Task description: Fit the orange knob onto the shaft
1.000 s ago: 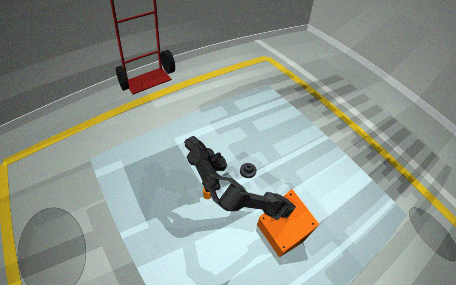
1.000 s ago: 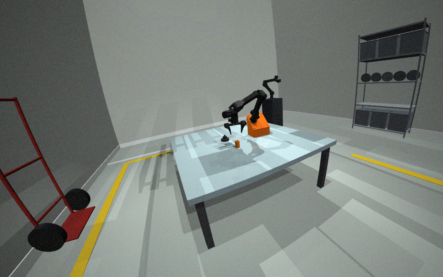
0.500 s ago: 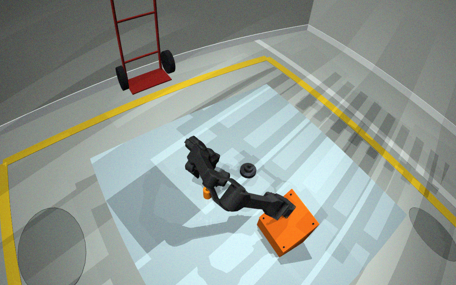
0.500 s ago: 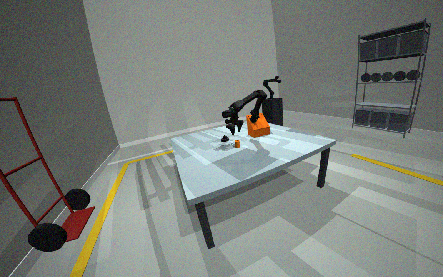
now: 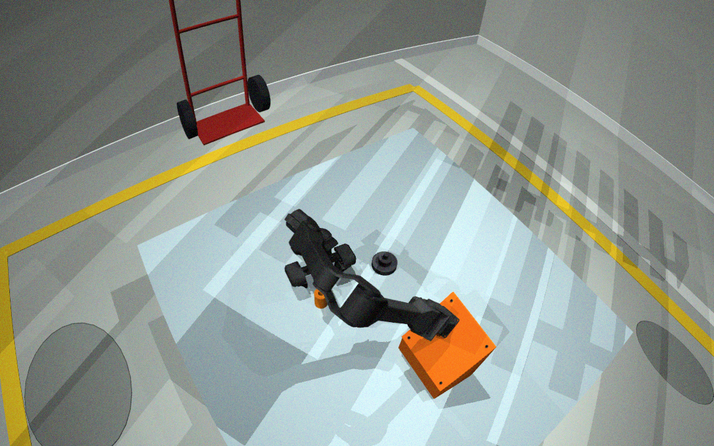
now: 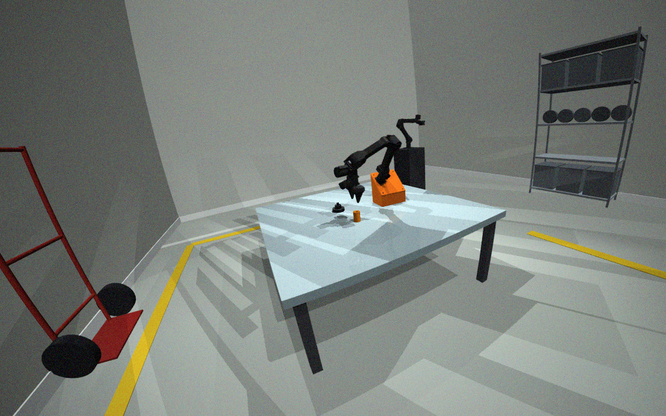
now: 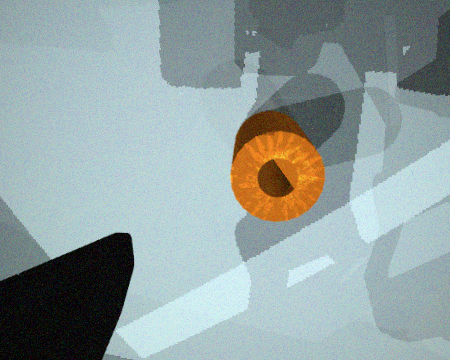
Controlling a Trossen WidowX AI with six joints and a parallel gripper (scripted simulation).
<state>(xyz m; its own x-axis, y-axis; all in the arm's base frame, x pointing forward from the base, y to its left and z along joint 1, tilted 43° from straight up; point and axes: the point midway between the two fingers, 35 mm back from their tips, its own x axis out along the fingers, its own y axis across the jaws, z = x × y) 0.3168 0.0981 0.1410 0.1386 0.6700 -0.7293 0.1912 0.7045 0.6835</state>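
My gripper tip is now 10 cm above the orange knob. From my gripper tip the other things lie so: round dark pedestal: 25 cm to the right, 9 cm below, 1 cm behind.
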